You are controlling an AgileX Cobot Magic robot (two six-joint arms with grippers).
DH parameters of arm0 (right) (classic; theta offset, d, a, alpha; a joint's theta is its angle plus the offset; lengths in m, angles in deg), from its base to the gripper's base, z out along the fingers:
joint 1: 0 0.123 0 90
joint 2: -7.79 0 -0.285 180
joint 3: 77.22 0 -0.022 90
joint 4: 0 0.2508 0 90
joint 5: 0 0 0.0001 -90
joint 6: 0 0.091 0 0
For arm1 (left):
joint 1: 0 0.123 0 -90
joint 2: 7.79 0 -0.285 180
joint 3: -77.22 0 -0.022 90
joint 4: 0 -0.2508 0 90
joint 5: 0 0 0.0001 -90
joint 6: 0 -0.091 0 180
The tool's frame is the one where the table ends.
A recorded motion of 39 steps. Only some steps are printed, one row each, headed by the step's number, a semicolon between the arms.
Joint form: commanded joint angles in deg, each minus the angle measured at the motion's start. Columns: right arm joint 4, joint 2, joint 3, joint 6, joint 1, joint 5; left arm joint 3, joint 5, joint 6, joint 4, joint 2, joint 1.
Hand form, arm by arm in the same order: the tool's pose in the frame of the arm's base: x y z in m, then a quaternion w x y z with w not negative. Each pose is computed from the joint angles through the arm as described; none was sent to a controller.
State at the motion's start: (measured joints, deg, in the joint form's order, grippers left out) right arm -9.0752 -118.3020 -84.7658 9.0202 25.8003 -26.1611; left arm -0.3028 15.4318 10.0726 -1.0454 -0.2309 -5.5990
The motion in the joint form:
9: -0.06 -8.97 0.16 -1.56 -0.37 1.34; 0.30 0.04 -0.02 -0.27 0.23 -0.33
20: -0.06 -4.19 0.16 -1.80 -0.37 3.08; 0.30 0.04 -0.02 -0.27 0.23 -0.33
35: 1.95 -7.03 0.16 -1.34 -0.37 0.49; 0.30 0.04 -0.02 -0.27 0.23 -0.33
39: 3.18 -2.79 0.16 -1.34 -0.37 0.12; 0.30 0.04 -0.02 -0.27 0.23 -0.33
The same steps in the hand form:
9: 0.4144 0.1903 0.1081 0.24132 -0.21271 0.94665 0.01946; 0.0548 -0.0051 0.1887 0.63461 -0.02111 0.76844 -0.07956
20: 0.4160 0.1915 0.1476 0.29429 -0.21099 0.93156 0.03276; 0.0548 -0.0051 0.1887 0.63461 -0.02111 0.76844 -0.07956
35: 0.4129 0.1909 0.1227 0.24762 -0.19627 0.94823 0.03197; 0.0548 -0.0051 0.1887 0.63461 -0.02111 0.76844 -0.07956
39: 0.4110 0.1909 0.1559 0.27743 -0.18553 0.94152 0.04638; 0.0548 -0.0051 0.1887 0.63461 -0.02111 0.76844 -0.07956

